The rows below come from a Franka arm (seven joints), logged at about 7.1 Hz.
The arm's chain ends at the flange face. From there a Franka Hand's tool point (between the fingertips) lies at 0.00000 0.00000 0.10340 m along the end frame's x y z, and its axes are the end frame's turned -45 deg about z.
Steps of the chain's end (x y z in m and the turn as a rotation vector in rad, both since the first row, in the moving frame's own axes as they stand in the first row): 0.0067, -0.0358, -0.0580, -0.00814, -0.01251, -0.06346; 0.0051, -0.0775, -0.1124, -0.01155, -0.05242, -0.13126; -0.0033, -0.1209, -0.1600, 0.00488, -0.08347, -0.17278; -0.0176, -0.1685, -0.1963, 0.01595, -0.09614, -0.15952; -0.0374, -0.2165, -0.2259, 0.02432, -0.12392, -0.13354; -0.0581, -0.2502, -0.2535, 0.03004, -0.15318, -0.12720; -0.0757, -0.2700, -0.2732, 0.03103, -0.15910, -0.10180; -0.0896, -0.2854, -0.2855, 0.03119, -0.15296, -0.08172
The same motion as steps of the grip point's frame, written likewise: 0.0285, -0.0208, -0.0580, 0.00309, -0.01460, -0.06346; 0.0535, -0.0539, -0.1125, 0.02890, -0.04523, -0.13126; 0.0769, -0.0937, -0.1604, 0.06247, -0.05557, -0.17278; 0.1002, -0.1393, -0.1968, 0.07926, -0.05670, -0.15952; 0.1187, -0.1898, -0.2267, 0.10482, -0.07043, -0.13354; 0.1260, -0.2307, -0.2548, 0.12956, -0.08707, -0.12720; 0.1274, -0.2578, -0.2746, 0.13444, -0.09056, -0.10180; 0.1290, -0.2782, -0.2868, 0.13021, -0.08610, -0.08172
